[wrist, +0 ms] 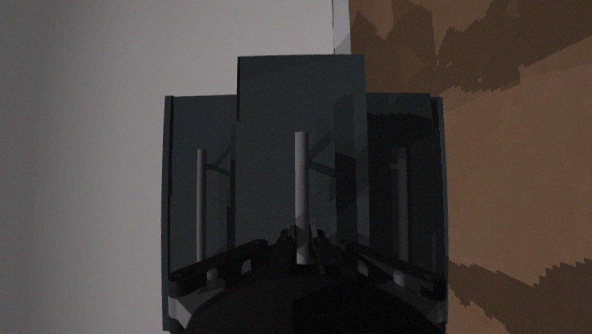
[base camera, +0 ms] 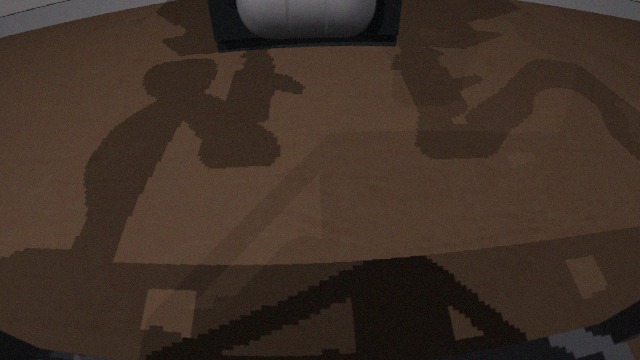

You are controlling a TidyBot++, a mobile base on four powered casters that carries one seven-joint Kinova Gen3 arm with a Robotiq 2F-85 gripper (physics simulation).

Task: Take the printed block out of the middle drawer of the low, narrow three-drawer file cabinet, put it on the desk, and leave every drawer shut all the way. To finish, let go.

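Observation:
The dark blue-grey file cabinet shows sideways in the wrist view, its three drawer fronts side by side. The middle drawer is pulled out and stands nearer to the camera than the fronts on either side. My gripper is shut on the middle drawer's upright-looking grey bar handle. The drawer's inside is hidden behind its front. The printed block and the desk cannot be made out in either view.
The outer drawers, one with a handle at the left and one with a handle at the right, look shut. Brown wooden floor carries dark shadows. A pale arm link hangs in front of the cabinet. A pale wall lies beyond the cabinet.

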